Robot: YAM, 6 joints.
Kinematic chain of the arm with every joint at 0, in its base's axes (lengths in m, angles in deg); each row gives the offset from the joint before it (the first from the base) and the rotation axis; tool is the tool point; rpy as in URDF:
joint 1: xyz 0 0 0.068 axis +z
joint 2: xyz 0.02 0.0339 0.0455 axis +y
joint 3: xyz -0.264 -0.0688 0 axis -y
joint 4: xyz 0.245 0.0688 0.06 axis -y
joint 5: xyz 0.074 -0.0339 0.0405 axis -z
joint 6: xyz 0.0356 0 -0.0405 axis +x
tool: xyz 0 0 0 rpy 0 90 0
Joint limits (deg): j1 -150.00..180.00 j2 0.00..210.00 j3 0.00..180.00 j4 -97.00..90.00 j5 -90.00..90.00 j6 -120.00..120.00
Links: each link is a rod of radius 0.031 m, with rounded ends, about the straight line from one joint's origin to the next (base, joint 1, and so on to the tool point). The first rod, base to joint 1, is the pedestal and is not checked.
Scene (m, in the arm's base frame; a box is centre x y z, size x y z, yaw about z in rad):
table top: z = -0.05
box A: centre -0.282 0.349 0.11 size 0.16 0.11 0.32 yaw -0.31
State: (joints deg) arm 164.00 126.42 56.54 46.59 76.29 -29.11
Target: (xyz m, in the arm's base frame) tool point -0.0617 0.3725 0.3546
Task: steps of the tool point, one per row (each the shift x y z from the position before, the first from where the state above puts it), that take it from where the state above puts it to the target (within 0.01 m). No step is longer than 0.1 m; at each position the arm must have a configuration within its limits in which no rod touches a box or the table.
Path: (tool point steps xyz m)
1: -0.0351 0.0391 0.0596
2: -0.0178 0.0380 0.0696
3: 0.0008 0.0331 0.0758
4: 0.0187 0.0248 0.0778
5: 0.0350 0.0133 0.0756
6: 0.0690 0.0502 -0.0168
7: 0.0775 0.0313 -0.0204
8: 0.0806 0.0107 -0.0238
9: 0.0779 -0.0096 -0.0267

